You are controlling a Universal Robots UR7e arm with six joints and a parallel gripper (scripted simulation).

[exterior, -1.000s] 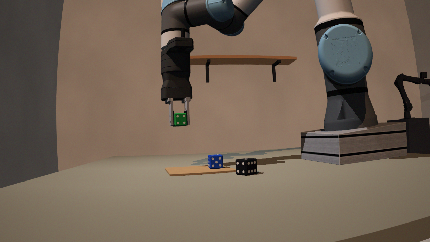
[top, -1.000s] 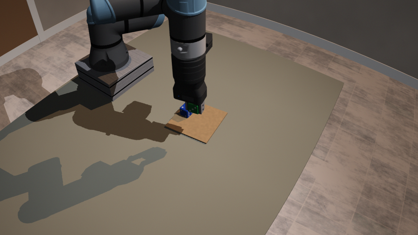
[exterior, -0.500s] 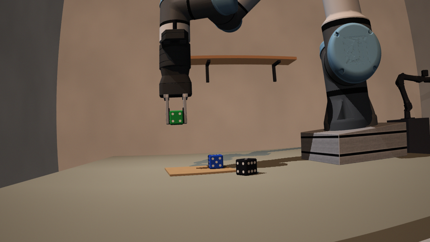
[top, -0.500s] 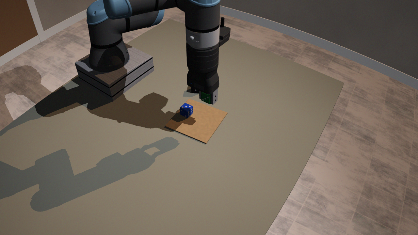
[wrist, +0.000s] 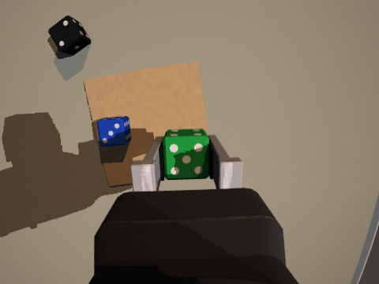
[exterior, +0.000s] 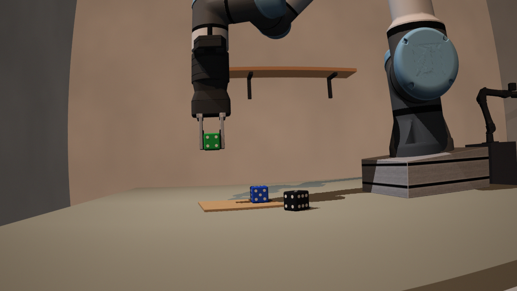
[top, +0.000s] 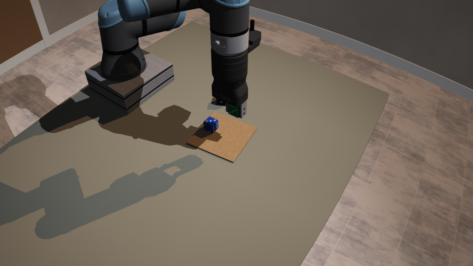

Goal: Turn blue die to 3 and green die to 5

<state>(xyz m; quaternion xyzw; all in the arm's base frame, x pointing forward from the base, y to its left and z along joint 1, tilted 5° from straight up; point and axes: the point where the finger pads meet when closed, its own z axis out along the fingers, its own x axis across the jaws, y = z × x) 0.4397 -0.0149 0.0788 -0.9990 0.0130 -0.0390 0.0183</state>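
My hand is 12 cm above the brown mat and 4 cm past it. Also, from my hand: green die (right at my hand); black die (13 cm behind, 12 cm to the left, 11 cm below); blue die (10 cm below, 8 cm behind).
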